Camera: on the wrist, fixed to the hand. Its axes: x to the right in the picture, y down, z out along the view.
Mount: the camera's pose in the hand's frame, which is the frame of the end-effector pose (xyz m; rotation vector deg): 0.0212 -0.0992 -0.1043 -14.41 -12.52 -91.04
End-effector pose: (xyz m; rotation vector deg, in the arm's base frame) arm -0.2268 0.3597 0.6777 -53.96 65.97 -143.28
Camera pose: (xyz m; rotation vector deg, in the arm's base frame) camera -0.3043 0.4783 0.7108 81.82 -17.40 81.46
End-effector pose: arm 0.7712 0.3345 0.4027 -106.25 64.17 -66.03
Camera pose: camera 0.7115 0.3448 0.5350 146.64 32.26 71.31
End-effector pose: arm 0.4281 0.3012 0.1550 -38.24 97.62 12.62
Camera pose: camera 0.3923 0.1627 0.1818 -107.00 31.86 -34.69
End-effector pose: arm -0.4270 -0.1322 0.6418 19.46 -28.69 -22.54
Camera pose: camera -0.3831 -0.2053 0.5239 22.75 -16.66 -116.37
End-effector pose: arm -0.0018 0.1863 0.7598 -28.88 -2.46 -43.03
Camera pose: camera -0.0665 0.0641 0.7144 -43.32 -35.07 -129.77
